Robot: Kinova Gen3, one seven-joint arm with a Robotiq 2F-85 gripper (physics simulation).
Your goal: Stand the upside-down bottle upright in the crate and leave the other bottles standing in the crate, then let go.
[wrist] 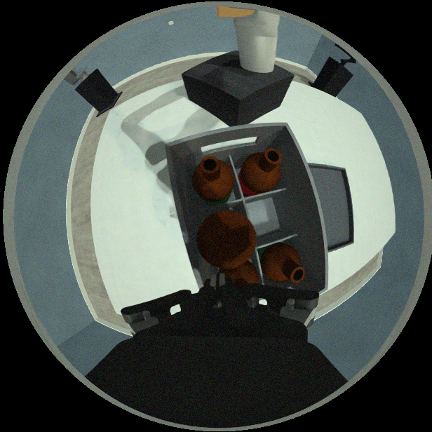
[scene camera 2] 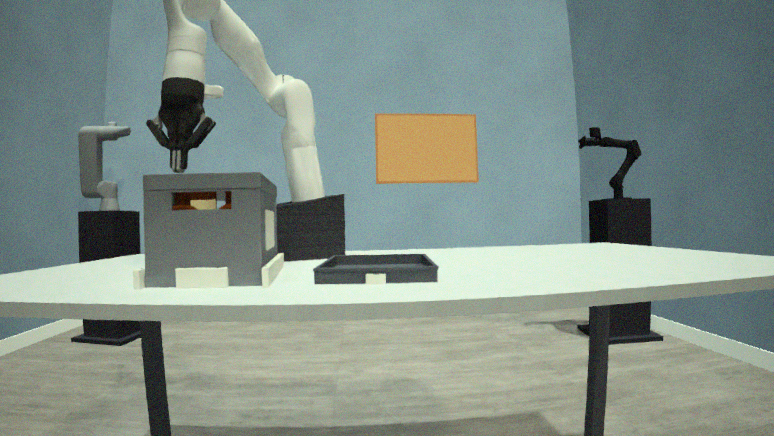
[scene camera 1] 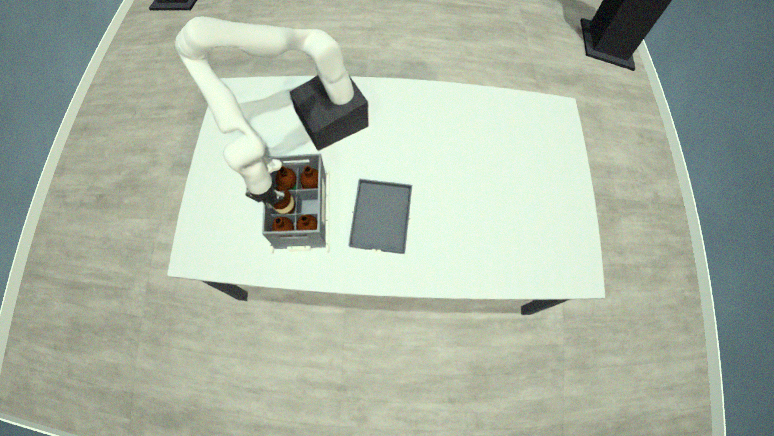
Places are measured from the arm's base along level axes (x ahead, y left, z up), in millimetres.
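Where they show: gripper, fingertip midpoint: (scene camera 2: 178, 172) (scene camera 1: 270, 205); arm's base, origin of the base link: (scene camera 2: 308, 199) (scene camera 1: 341, 94).
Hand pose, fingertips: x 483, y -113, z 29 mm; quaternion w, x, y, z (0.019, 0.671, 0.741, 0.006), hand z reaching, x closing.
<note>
Each offset is from my fingertips to the top centre of the thing.
The upside-down bottle {48 mm back, 10 mm left, 23 mm down} (scene camera 1: 285, 203) (wrist: 226, 239) is brown with a cream label. It is base up in the middle left compartment of the grey crate {62 mm back, 51 mm left, 13 mm down} (scene camera 1: 297, 241) (scene camera 2: 203, 238) (wrist: 303, 205). Upright brown bottles stand neck up: back left (scene camera 1: 285, 179) (wrist: 212, 184), back right (scene camera 1: 309, 178) (wrist: 260, 173), front left (scene camera 1: 281, 224) (wrist: 243, 274) and front right (scene camera 1: 307, 223) (wrist: 280, 261). The middle right compartment holds no bottle. My gripper (scene camera 1: 274, 203) (scene camera 2: 178, 169) (wrist: 218, 281) is shut and empty, its tips just above the rim's height near the upside-down bottle. It partly hides the front left bottle in the wrist view.
A shallow dark tray {99 mm back, 338 mm left, 162 mm down} (scene camera 1: 380, 216) (scene camera 2: 375, 275) (wrist: 333, 207) lies right of the crate. The black arm base (scene camera 1: 330, 116) (scene camera 2: 311, 230) (wrist: 237, 90) stands behind the crate. Cream strips (scene camera 1: 327, 208) (scene camera 2: 201, 277) run along the crate's foot. The crate walls and dividers surround the bottles.
</note>
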